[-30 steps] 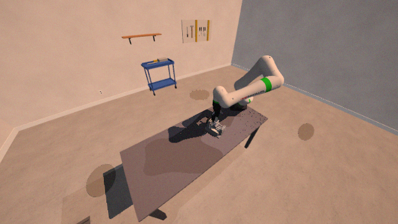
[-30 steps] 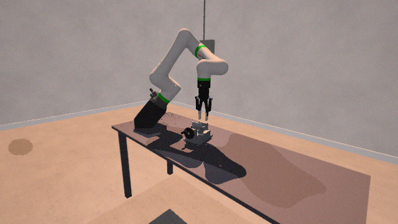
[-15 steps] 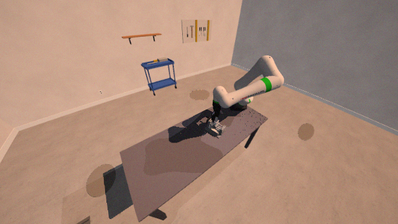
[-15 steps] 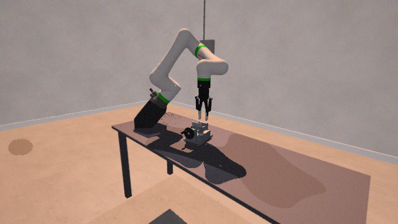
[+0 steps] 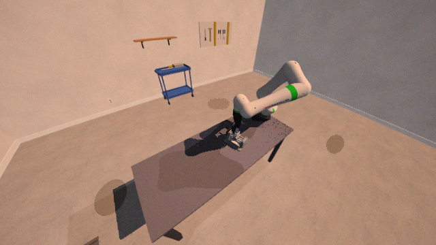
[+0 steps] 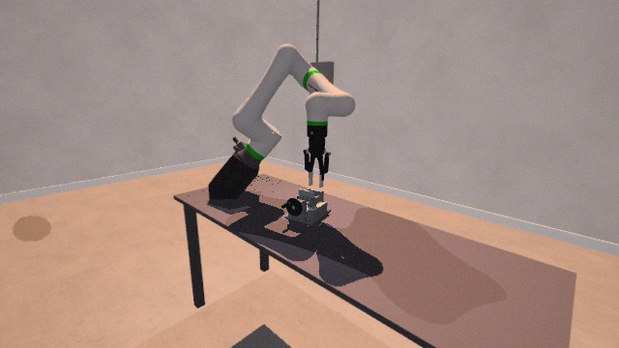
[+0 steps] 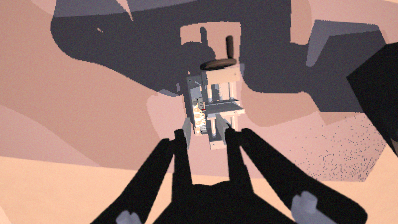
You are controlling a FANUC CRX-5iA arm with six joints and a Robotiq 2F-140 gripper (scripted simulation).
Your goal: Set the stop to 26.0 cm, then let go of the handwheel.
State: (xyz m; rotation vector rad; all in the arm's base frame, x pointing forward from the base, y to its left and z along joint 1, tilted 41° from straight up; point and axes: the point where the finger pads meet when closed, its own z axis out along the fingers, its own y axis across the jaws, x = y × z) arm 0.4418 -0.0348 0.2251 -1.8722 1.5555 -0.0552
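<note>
Now: the handwheel 14 cm to the right of my hand, 10 cm below it and 3 cm behind it. Also, from my hand: grey stop fixture: 10 cm below, 4 cm behind, 1 cm to the right.
</note>
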